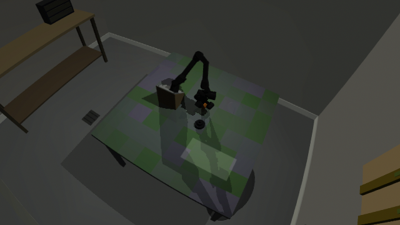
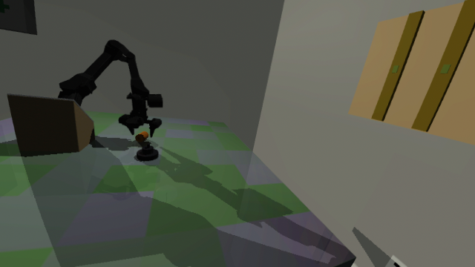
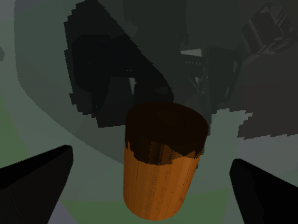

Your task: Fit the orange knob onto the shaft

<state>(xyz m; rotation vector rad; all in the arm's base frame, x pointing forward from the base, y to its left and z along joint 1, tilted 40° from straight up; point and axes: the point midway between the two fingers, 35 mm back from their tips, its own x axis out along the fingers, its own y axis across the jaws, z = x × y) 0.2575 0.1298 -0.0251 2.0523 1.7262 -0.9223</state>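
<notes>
Now: the orange knob 1 cm to the left of my gripper tip and 1 cm below it. From my gripper tip the other things lie so: dark round pedestal 18 cm to the right, 5 cm ahead.
</notes>
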